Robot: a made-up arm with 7 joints.
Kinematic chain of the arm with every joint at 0, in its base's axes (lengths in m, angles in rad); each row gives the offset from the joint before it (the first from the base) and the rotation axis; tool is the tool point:
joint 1: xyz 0 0 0.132 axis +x
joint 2: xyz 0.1 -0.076 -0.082 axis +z
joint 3: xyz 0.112 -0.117 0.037 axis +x
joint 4: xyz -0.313 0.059 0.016 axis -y
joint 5: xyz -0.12 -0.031 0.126 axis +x
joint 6: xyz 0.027 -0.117 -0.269 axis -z
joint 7: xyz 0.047 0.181 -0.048 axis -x
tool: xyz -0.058 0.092 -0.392
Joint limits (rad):
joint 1: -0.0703..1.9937
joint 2: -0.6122..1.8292
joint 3: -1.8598..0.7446
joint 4: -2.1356..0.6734
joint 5: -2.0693..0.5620
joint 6: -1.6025..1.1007
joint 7: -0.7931..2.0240
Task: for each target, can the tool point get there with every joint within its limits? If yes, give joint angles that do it. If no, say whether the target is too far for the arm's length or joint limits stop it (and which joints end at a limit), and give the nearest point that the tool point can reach.
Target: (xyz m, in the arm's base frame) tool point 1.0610 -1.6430 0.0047
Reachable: no: too far | nearest point 0.6887 -1.0362 0.0513 | short by 0.713 m
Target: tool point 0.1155 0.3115 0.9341
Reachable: no: joint limits stop it (at a limit: joint 1, joint 2, joint 5, joint 6) | nearest point 0.1024 0.2919 0.8896 | short by 0.050 m
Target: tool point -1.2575 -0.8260 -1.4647
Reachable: no: too far | nearest point -0.5988 -0.4423 -0.7231 | short by 1.064 m
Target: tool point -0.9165 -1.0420 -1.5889
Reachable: no: too far | nearest point -0.4247 -0.5571 -0.7881 | short by 1.057 m
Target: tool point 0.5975 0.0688 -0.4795
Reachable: yes | joints 1.7616 1.3848 0.0792 -1.1527 -0.5797 0.6167 1.2872
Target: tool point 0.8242 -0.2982 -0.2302
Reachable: yes | joints 1.1256 1.4070 -0.0918 -0.3407 -1.3851 0.4458 0.5476
